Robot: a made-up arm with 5 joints. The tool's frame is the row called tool.
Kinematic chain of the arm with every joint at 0, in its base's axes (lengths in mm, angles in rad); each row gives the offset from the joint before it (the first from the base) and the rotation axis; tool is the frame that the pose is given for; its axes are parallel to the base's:
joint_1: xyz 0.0 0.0 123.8 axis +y
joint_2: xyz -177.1 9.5 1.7 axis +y
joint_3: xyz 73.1 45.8 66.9 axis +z
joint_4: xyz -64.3 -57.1 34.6 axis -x
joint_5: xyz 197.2 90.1 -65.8 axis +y
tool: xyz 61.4 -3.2 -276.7
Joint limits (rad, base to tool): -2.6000..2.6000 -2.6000..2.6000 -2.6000..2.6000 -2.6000..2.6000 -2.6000..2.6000
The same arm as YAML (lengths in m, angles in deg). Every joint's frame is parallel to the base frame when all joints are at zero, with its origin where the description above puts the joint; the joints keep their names.
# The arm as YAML. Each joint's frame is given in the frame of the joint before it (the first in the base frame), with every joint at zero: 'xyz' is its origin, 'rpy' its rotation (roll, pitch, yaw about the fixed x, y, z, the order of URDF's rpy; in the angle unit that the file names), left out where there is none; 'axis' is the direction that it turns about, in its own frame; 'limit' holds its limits. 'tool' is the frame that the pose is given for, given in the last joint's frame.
units:
  length: m
  angle: deg
joints:
  - name: joint_1
    type: revolute
    origin:
      xyz: [0.0, 0.0, 0.1238]
    axis: [0.0, 1.0, 0.0]
    limit:
      lower: -148.97
      upper: 148.97
  - name: joint_2
    type: revolute
    origin:
      xyz: [-0.1771, 0.0095, 0.0017]
    axis: [0.0, 1.0, 0.0]
    limit:
      lower: -148.97
      upper: 148.97
  - name: joint_3
    type: revolute
    origin:
      xyz: [0.0731, 0.0458, 0.0669]
    axis: [0.0, 0.0, 1.0]
    limit:
      lower: -148.97
      upper: 148.97
  - name: joint_4
    type: revolute
    origin:
      xyz: [-0.0643, -0.0571, 0.0346]
    axis: [-1.0, 0.0, 0.0]
    limit:
      lower: -148.97
      upper: 148.97
  - name: joint_5
    type: revolute
    origin:
      xyz: [0.1972, 0.0901, -0.0658]
    axis: [0.0, 1.0, 0.0]
    limit:
      lower: -148.97
      upper: 148.97
tool:
  origin:
    xyz: [0.0614, -0.0032, -0.2767]

